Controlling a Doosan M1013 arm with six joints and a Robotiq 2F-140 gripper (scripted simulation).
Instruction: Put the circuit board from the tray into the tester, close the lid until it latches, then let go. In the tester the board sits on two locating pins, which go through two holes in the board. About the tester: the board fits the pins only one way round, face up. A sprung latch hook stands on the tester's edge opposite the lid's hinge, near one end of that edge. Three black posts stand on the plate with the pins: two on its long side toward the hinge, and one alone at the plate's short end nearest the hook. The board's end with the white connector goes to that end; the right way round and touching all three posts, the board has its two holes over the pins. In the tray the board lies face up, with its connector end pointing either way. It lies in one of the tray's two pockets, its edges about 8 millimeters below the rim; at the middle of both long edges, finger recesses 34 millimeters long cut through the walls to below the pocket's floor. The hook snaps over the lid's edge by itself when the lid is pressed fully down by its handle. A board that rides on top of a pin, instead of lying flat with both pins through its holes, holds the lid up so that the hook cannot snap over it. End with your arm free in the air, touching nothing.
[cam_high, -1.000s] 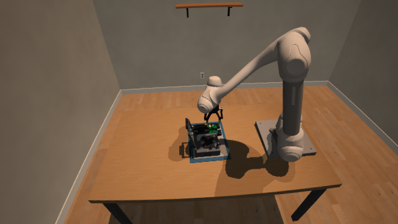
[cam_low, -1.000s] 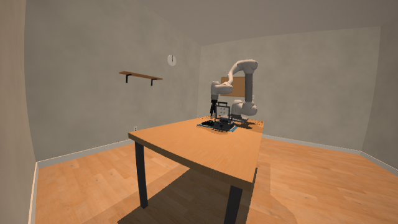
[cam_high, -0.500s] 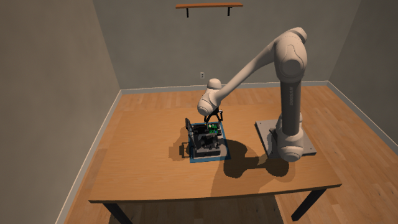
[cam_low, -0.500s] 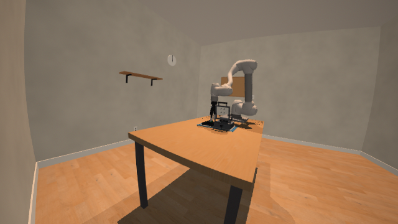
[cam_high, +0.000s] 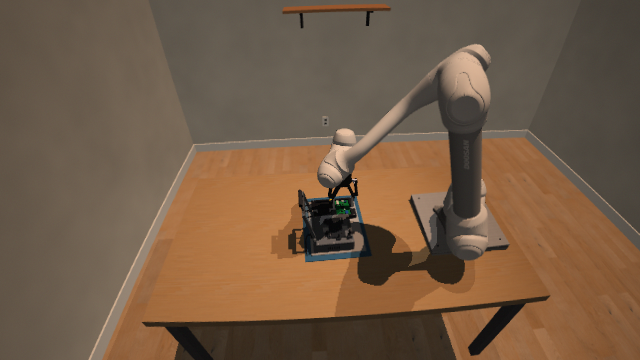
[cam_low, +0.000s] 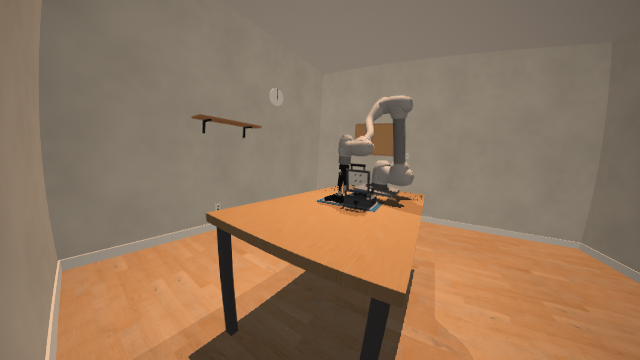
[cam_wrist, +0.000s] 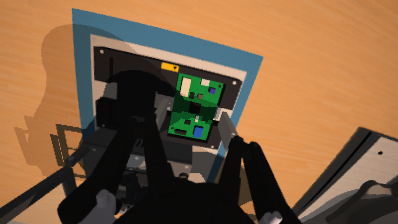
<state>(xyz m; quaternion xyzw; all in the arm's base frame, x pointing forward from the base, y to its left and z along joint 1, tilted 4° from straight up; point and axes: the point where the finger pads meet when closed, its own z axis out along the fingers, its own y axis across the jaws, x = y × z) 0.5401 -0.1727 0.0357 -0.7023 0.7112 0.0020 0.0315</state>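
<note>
My gripper is now 40 mm above the green circuit board. Also, from my hand: dark block: 230 mm to the left, 30 mm above; tester lid: 190 mm ahead, 170 mm to the left, 130 mm above.
</note>
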